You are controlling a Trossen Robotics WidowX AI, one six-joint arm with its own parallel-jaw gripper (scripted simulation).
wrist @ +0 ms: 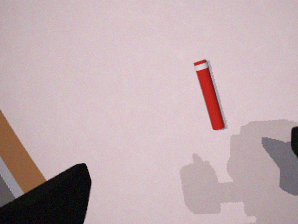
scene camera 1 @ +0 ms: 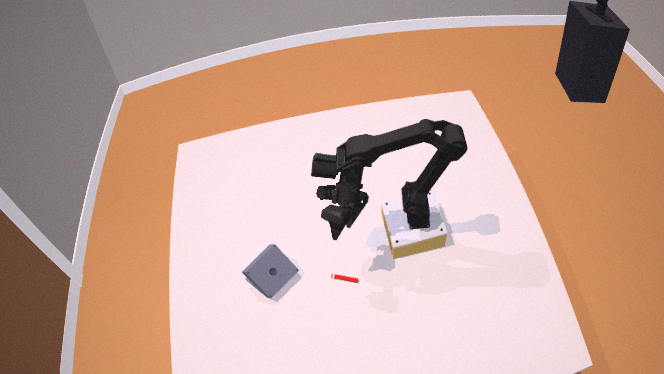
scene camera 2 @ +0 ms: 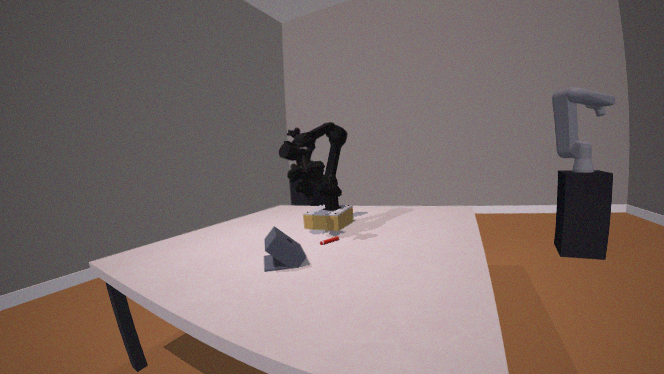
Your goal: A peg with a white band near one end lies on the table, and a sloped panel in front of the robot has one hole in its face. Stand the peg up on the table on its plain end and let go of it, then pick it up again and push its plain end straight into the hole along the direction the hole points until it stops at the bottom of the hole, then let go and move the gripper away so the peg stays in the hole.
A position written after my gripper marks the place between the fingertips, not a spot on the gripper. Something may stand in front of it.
My gripper [scene camera 1: 341, 233] is open, holding nothing. Also in view: a grey sloped panel [scene camera 1: 258, 273].
My gripper is seen too in the wrist view [wrist: 189, 156] and in scene camera 2 [scene camera 2: 315, 196]. The grey sloped panel also shows in scene camera 2 [scene camera 2: 292, 254].
